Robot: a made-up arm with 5 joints.
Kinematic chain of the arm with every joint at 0, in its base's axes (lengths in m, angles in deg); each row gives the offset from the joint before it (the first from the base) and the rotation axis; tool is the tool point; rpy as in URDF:
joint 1: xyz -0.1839 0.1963 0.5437 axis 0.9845 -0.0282 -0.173
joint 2: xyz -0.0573 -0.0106 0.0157 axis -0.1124 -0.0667 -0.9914
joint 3: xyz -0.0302 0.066 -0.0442 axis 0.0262 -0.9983 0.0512
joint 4: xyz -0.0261 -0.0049 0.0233 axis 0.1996 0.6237 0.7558
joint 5: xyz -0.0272 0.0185 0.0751 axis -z
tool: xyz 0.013 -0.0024 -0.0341 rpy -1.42 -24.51 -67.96
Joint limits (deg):
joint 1: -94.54..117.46
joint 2: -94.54..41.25
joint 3: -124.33..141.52
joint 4: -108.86..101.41
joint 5: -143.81..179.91
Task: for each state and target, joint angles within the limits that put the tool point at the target. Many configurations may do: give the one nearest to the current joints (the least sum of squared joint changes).
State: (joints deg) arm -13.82 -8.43 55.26 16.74 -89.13
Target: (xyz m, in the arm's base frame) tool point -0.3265 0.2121 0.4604
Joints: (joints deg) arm -59.99 24.93 50.83 33.33 -73.20
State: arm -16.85 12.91 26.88 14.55 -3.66
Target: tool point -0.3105 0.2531 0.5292
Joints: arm -41.45 10.63 13.84 34.47 8.03
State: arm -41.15 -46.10 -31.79 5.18 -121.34
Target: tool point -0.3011 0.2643 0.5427
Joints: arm -58.45 -35.30 -54.60 17.39 -117.47
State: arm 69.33 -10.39 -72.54 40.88 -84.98
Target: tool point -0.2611 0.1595 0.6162
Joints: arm 90.59 -23.07 -53.57 43.18 -88.32
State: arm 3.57 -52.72 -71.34 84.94 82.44
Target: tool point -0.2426 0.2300 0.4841
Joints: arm -10.42 -25.68 -113.88 93.60 85.38
